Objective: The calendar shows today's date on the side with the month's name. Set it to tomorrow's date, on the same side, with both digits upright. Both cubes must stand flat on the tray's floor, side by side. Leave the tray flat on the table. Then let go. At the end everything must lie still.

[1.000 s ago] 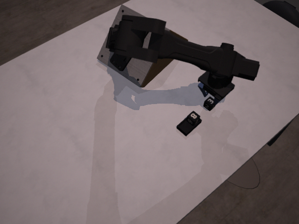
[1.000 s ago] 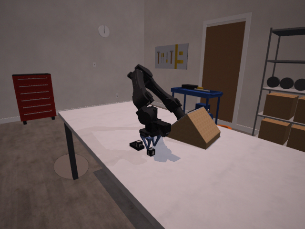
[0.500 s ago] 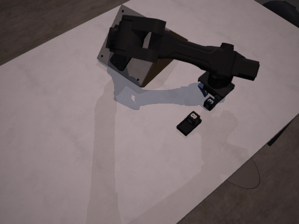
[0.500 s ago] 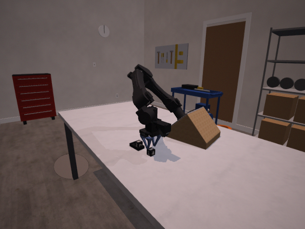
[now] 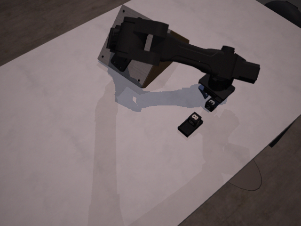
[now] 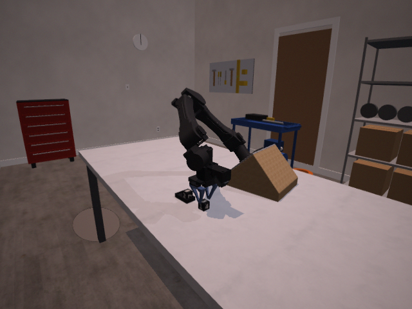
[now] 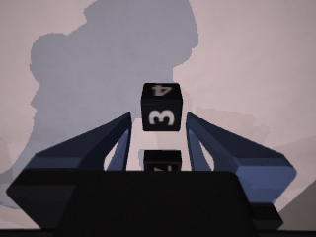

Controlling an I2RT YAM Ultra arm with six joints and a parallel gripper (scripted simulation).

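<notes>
My hand is 2 cm above the black cube. Also, from my hand: black tray 11 cm to the right, 3 cm below.
</notes>
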